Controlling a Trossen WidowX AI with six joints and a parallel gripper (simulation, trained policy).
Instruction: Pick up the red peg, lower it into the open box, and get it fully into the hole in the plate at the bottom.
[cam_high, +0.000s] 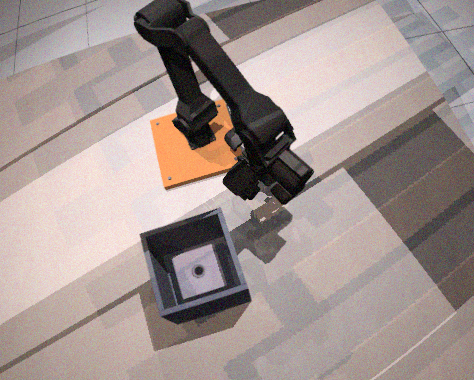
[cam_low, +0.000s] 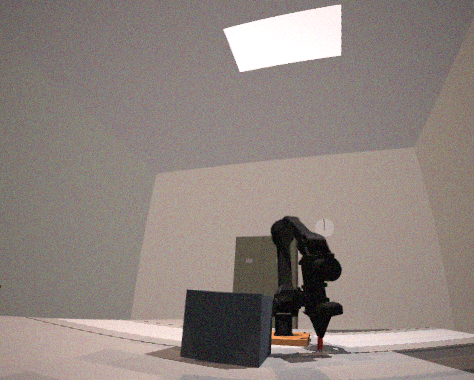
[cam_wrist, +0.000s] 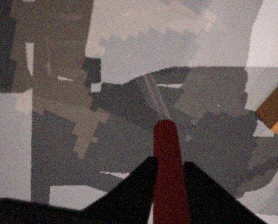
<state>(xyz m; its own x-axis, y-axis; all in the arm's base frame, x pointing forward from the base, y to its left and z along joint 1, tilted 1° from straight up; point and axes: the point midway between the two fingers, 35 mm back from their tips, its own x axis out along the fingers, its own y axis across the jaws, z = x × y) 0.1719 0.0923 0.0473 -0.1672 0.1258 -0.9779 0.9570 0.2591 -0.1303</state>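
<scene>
My gripper tip is now 220 mm to the left of the pale plate, 150 mm short of it and 10 mm below it. Also, from my gripper tip: red peg 10 mm ahead, 10 mm above.
</scene>
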